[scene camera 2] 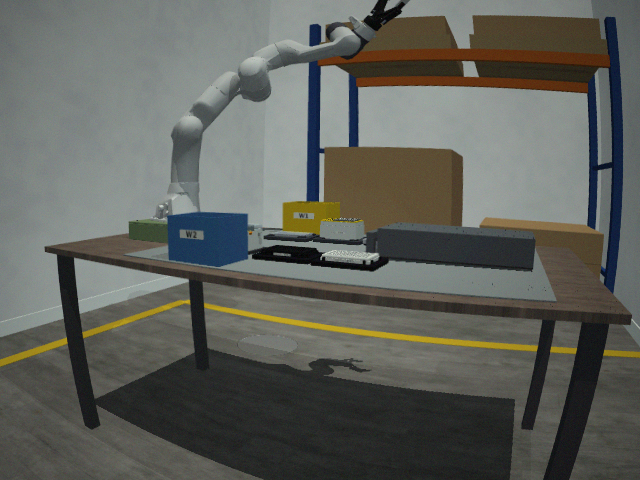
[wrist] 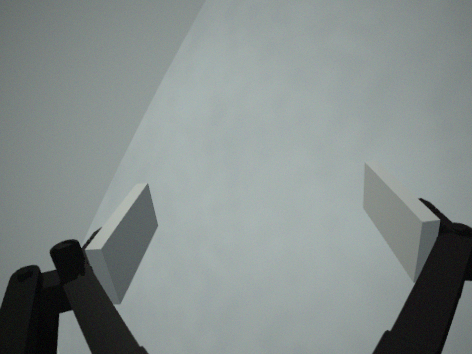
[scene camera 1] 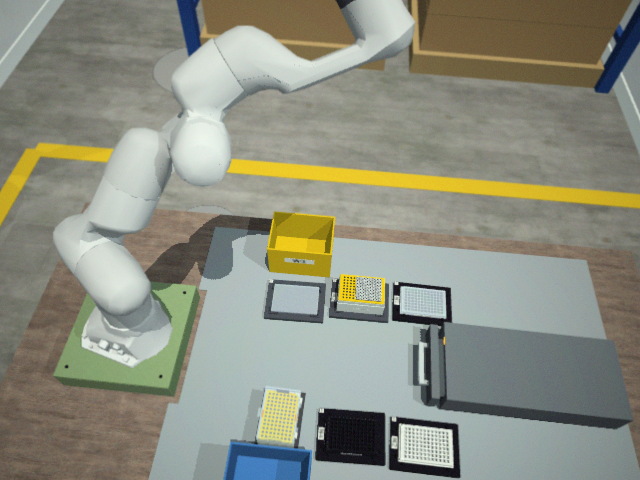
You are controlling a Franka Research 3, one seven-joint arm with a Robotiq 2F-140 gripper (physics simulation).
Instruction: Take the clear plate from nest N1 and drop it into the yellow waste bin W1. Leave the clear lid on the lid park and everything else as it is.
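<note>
A clear plate with a fine well grid (scene camera 1: pixel 422 301) lies in a black nest (scene camera 1: pixel 447 316) at the right of the back row; the nest's label is too small to read. A smooth clear lid (scene camera 1: pixel 295 299) lies on the dark holder (scene camera 1: pixel 268 310) at the left of that row. The yellow waste bin W1 (scene camera 1: pixel 299 263) (scene camera 2: pixel 293 225) stands behind the lid, its inside showing no plate. My gripper (scene camera 2: pixel 393 5) (wrist: pixel 257 195) is wide open and empty, raised high above the table and pointing at the wall; it is outside scene camera 1's view.
A yellow-topped tip box (scene camera 1: pixel 361 290) (scene camera 2: pixel 342 230) stands between lid and plate. A grey device (scene camera 1: pixel 527 372) (scene camera 2: pixel 454 249) is at the right. In front are a yellow-dotted rack (scene camera 1: pixel 279 415), blue bin W2 (scene camera 1: pixel 268 465) (scene camera 2: pixel 206 250), a black plate (scene camera 1: pixel 351 435) and a white plate (scene camera 1: pixel 426 445).
</note>
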